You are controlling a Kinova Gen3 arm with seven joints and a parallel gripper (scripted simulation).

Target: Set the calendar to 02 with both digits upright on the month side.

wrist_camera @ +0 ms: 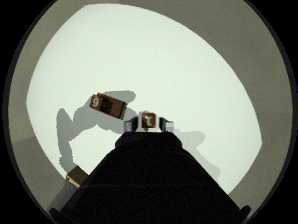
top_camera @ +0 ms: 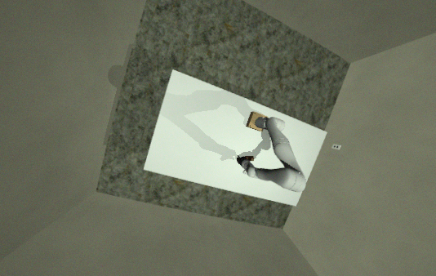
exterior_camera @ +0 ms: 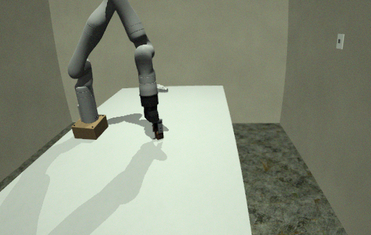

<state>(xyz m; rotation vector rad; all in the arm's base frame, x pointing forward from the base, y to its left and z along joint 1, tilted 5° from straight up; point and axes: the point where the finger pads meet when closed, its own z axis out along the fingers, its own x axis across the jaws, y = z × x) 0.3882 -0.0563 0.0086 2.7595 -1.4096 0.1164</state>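
My gripper is now 40 mm above the brown calendar cube. Also, from my hand: brown tray 100 mm to the left, 50 mm below, 30 mm behind.
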